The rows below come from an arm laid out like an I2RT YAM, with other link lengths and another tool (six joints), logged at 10 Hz.
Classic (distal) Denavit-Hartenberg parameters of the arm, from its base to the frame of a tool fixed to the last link. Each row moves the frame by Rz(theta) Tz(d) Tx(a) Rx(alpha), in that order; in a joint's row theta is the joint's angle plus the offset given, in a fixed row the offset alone. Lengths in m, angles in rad.
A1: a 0.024  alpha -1.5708  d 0.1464  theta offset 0
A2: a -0.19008  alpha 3.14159  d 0  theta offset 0
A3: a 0.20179  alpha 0  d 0  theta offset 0.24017
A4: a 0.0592  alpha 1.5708  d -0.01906  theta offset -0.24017
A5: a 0  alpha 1.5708  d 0.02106  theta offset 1.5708
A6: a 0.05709  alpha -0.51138  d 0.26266  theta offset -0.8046
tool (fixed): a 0  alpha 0  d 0.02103  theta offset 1.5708
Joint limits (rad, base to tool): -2.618..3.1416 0..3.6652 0..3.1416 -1.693..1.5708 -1.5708..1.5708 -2.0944..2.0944
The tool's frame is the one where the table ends.
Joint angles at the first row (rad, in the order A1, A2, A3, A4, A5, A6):
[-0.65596 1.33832 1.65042 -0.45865 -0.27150 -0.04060]
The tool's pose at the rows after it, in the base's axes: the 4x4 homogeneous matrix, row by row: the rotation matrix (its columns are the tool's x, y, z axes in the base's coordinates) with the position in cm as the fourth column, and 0 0 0 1 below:
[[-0.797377 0.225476 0.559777 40.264], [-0.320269 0.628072 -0.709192 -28.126], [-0.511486 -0.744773 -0.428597 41.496], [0 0 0 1]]
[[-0.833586 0.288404 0.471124 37.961], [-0.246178 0.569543 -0.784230 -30.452], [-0.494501 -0.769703 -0.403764 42.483], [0 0 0 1]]
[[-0.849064 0.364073 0.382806 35.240], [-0.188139 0.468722 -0.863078 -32.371], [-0.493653 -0.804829 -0.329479 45.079], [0 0 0 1]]
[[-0.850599 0.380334 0.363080 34.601], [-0.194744 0.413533 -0.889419 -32.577], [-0.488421 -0.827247 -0.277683 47.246], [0 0 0 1]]
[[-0.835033 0.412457 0.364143 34.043], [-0.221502 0.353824 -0.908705 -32.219], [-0.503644 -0.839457 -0.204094 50.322], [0 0 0 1]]
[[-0.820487 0.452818 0.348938 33.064], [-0.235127 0.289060 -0.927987 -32.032], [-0.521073 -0.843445 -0.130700 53.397], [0 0 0 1]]
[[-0.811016 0.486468 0.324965 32.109], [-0.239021 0.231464 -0.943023 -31.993], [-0.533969 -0.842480 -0.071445 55.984], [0 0 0 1]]
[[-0.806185 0.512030 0.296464 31.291], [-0.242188 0.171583 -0.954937 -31.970], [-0.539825 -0.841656 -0.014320 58.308], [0 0 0 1]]
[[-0.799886 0.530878 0.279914 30.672], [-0.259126 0.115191 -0.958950 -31.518], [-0.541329 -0.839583 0.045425 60.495], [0 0 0 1]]
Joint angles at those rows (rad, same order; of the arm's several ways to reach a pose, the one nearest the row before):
[-0.65634 1.33263 1.67538 -0.46837 -0.17105 -0.06573]
[-0.65552 1.33008 1.69485 -0.47527 -0.05249 -0.08701]
[-0.65517 1.31179 1.69255 -0.42663 0.06729 -0.12913]
[-0.65529 1.32220 1.73443 -0.41538 0.09293 -0.16931]
[-0.65525 1.32377 1.76960 -0.37695 0.10003 -0.20222]
[-0.65587 1.32963 1.80898 -0.33683 0.12000 -0.23230]
[-0.65570 1.34750 1.85997 -0.30998 0.14485 -0.25966]
[-0.65498 1.37159 1.91025 -0.28045 0.16944 -0.29441]
[-0.65498 1.38477 1.94343 -0.24417 0.17641 -0.33135]

